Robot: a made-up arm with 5 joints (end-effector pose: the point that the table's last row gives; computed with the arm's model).
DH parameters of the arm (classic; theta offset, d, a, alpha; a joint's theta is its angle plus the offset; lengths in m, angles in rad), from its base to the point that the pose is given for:
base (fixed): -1.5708 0.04 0 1.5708
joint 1: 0 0.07 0.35 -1.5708
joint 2: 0 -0.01 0.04 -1.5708
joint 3: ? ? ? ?
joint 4: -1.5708 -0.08 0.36 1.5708
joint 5: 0 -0.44 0.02 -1.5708
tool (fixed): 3.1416 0.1 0 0
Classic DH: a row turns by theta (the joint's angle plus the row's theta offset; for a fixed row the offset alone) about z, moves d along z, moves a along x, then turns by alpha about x.
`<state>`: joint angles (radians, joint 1 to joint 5).
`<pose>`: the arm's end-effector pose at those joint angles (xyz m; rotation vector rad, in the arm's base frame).
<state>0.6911 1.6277 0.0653 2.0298 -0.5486</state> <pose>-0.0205 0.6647 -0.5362 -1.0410 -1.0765 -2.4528</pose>
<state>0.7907 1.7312 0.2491 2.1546 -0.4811</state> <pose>-0.2276 0.6122 -0.5943 -1.2571 -1.0923 -2.1774</pose>
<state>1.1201 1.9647 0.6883 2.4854 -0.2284</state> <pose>-0.6486 0.4435 -0.5656 -1.7599 -0.9596 -1.6369</pose>
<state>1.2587 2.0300 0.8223 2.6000 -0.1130</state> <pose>-0.7298 0.4047 -0.5279 -1.9220 -0.8707 -1.5510</pose>
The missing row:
joint 3: 0 0.64 -0.11 1.5708
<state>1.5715 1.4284 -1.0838 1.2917 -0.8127</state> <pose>0.3295 0.3667 -0.5026 -0.6465 1.9251 2.3802</pose>
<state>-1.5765 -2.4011 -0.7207 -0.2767 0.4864</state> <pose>-0.3507 -0.1485 -0.3023 0.4019 2.7386 -1.2238</pose>
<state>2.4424 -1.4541 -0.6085 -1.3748 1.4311</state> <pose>0.1129 0.2375 0.5138 0.0918 -2.0609 -1.0373</pose>
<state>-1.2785 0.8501 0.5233 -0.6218 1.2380</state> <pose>0.1147 -0.0094 -0.2661 1.1659 1.0695 1.4026</pose>
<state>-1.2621 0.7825 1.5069 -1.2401 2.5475</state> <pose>-0.0667 -0.2596 -0.0538 -0.0226 -1.2670 -1.8467</pose>
